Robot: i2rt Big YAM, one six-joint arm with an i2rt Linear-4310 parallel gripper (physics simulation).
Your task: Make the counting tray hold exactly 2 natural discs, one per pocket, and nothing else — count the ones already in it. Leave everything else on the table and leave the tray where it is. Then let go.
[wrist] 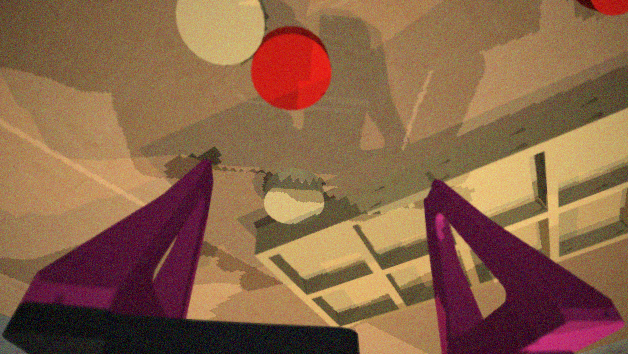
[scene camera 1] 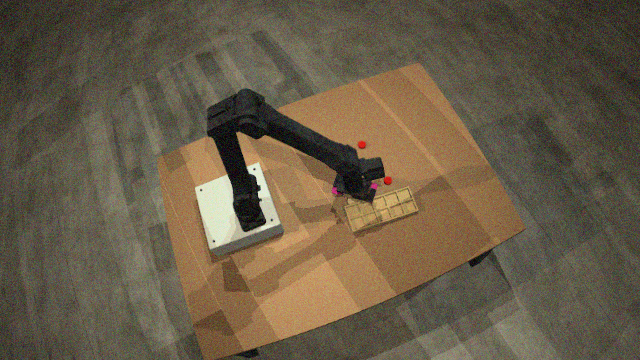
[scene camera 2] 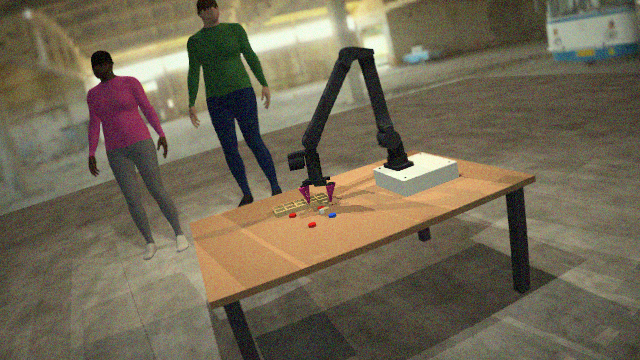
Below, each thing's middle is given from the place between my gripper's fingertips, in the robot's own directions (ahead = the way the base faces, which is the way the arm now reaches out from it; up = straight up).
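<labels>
The wooden counting tray [scene camera 1: 400, 203] is there, and measured from my hand it sits 6 cm ahead, 8 cm to the right and 1 cm below.
</labels>
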